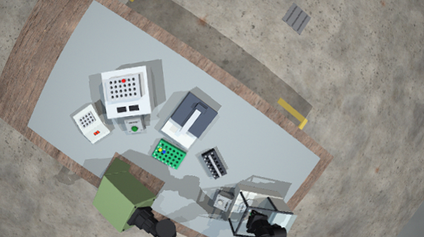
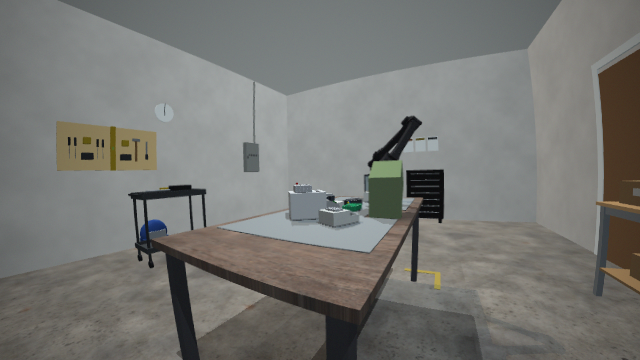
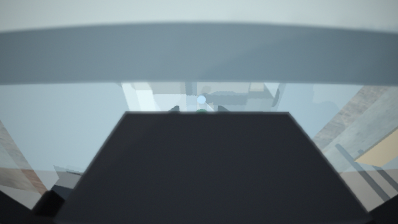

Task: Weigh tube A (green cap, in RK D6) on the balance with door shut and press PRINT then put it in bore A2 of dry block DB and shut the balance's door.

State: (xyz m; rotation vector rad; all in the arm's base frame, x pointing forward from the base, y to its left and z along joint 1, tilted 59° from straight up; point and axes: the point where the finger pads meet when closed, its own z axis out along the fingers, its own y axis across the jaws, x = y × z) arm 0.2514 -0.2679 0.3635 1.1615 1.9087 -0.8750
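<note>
Right now my hand is 2 cm above the green-capped tube. Also, from my hand: sliding door: 8 cm to the right, 8 cm above, 3 cm ahead; white print key: 14 cm to the left, 6 cm below, 5 cm behind; balance pan: 5 cm below.
</note>
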